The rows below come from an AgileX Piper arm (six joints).
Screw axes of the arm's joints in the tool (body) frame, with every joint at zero. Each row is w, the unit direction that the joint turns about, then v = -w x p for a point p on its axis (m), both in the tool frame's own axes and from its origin. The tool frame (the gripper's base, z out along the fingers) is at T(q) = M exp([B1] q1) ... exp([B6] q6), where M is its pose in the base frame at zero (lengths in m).
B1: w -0.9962 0 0.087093 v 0.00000 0.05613 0.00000
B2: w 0 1 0 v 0.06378 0.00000 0.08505
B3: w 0 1 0 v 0.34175 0.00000 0.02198
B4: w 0 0 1 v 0.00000 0.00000 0.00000
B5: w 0 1 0 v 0.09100 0.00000 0.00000
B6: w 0 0 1 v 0.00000 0.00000 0.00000
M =
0.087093 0 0.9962 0.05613
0 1 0 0.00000
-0.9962 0 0.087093 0.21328
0 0 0 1
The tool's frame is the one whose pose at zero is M.
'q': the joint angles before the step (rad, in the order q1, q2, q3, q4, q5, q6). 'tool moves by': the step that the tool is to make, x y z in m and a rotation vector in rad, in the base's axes. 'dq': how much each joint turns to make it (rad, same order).
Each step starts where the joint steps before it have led.
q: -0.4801 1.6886 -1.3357 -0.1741 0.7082 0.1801
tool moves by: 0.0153 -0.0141 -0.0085 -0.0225 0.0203 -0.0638
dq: -0.0001 0.0800 -0.0724 -0.0891 0.0150 0.1031
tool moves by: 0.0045 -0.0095 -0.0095 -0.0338 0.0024 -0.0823
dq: 0.0001 0.0387 -0.0105 -0.1172 -0.0117 0.1469
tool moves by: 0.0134 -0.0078 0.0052 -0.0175 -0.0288 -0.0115
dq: 0.0000 0.0443 -0.0779 -0.0114 0.0044 0.0165
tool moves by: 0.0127 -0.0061 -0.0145 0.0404 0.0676 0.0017
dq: 0.0001 0.0780 -0.0748 0.0363 0.0693 -0.0442
